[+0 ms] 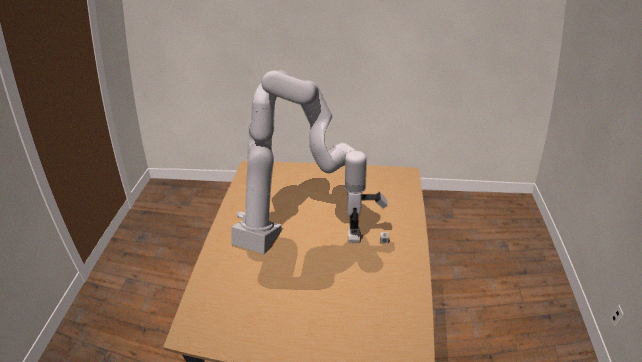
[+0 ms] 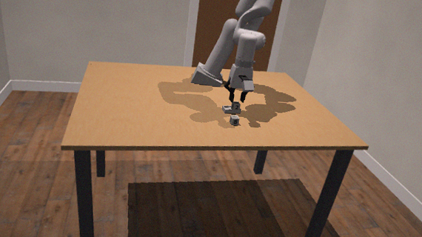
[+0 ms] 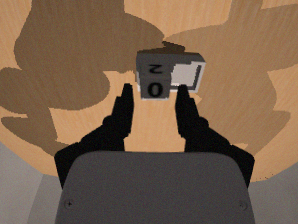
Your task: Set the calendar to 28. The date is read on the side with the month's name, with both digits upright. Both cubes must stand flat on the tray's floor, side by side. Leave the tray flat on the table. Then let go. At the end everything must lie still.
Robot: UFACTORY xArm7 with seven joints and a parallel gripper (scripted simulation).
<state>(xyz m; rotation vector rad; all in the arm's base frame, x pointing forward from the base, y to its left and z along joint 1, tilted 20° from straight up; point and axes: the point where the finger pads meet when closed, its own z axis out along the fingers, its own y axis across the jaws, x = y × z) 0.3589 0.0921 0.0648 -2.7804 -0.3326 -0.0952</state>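
Right now the grey calendar tray is 2 cm to the right of my hand and 6 cm below it.
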